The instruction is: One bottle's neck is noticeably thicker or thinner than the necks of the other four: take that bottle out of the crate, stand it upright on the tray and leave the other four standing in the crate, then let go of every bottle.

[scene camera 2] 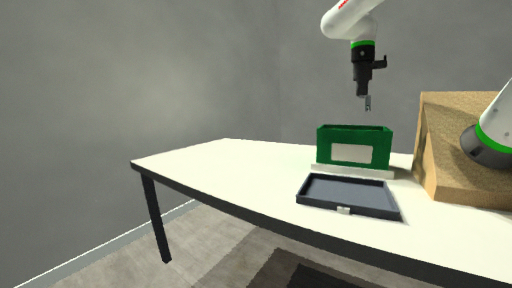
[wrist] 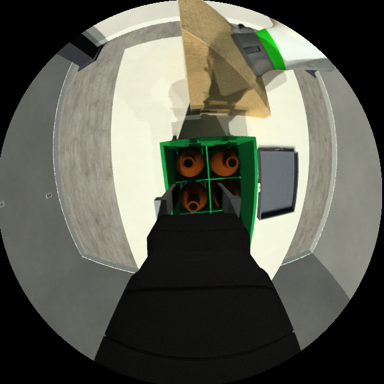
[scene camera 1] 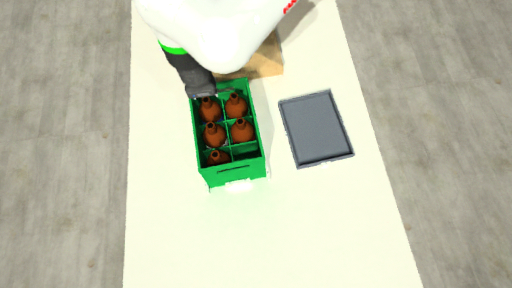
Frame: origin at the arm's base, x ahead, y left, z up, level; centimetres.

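Seen in the pictures: gripper, fingertip midpoint: [scene camera 2: 367,111] [scene camera 1: 206,95]; arm's base at its link origin: [scene camera 2: 489,146].
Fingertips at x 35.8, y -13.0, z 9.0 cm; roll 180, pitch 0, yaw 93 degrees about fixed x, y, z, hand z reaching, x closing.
Pixels of each thing's top centre, then the offset from my fingertips to it. "spot": a spot on its surface instead.
- green crate at its top centre: [scene camera 1: 224,121] [scene camera 2: 352,127] dx +5.1, dy +3.9, dz -6.7 cm
- grey tray at a spot on its surface: [scene camera 2: 345,192] [scene camera 1: 310,129] spot: dx +2.2, dy +31.4, dz -23.7 cm
The green crate [scene camera 1: 250,174] [scene camera 2: 325,140] [wrist: 249,162] stands on the table. Five brown bottles stand in it: far left [scene camera 1: 210,111] [wrist: 189,167], far right [scene camera 1: 235,107] [wrist: 220,162], middle left [scene camera 1: 214,136] [wrist: 191,192], middle right [scene camera 1: 242,132], and near left [scene camera 1: 217,159]. The near right compartment is empty. I cannot tell which neck differs. My gripper [scene camera 2: 368,104] [wrist: 196,191] is open and empty, above the crate; its right finger partly covers the middle right bottle in the wrist view. The grey tray [scene camera 1: 316,131] [scene camera 2: 345,192] [wrist: 277,182] is empty, right of the crate.
A brown wedge-shaped block [scene camera 1: 267,60] [scene camera 2: 460,170] [wrist: 202,75] stands beyond the crate's far end. A white arm part with a green ring [scene camera 2: 502,120] [wrist: 300,50] is at the block. The crate's walls and dividers surround the bottles. The tray has a low raised rim.
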